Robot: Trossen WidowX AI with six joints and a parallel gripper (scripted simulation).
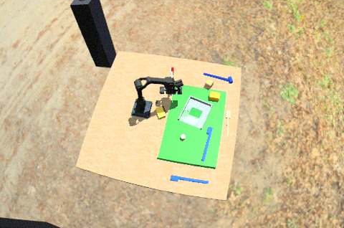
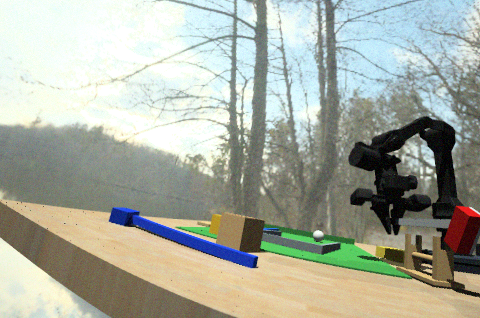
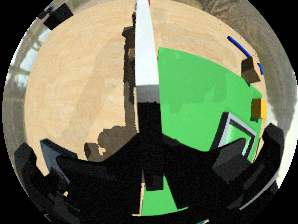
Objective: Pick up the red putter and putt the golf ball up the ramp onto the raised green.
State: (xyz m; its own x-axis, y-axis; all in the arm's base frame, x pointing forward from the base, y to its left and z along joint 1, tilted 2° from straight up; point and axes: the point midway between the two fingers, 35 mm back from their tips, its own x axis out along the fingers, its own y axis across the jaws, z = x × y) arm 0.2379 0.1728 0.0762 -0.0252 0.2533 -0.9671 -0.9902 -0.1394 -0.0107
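Now: gripper tip 110 mm to the right of the red putter, 20 mm below it and 20 mm past it. From my gripper tip the other things lie so: green mat: 240 mm ahead, 220 mm to the right, 70 mm below; then brown block: 320 mm ahead, 180 mm to the left, 40 mm below; then white golf ball: 370 mm to the right, 160 mm ahead, 50 mm below.
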